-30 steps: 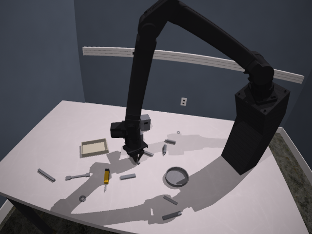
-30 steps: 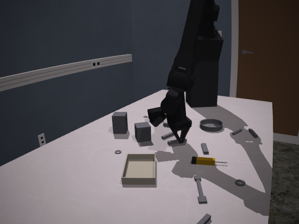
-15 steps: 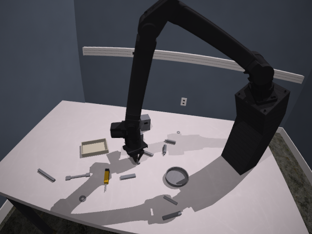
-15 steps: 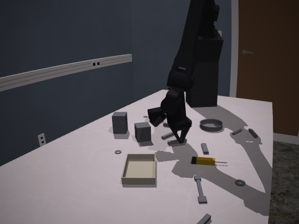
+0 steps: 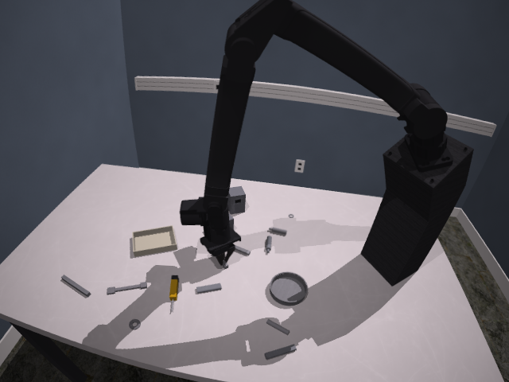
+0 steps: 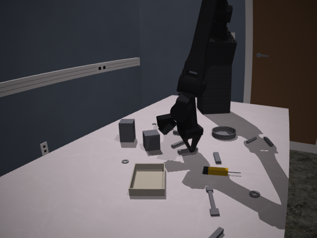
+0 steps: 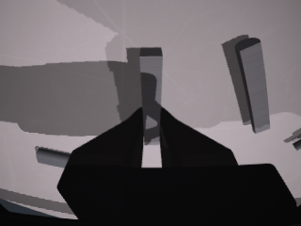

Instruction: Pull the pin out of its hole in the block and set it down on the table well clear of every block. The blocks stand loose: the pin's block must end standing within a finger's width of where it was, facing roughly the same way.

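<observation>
Now: the grey bar 40 mm behind my hand and 70 mm to the right of it. From my hand the other things lie so: yellow tool 100 mm ahead, 140 mm to the left; grey pin 10 mm ahead, 10 mm to the right; round dish 200 mm behind, 60 mm to the left.
</observation>
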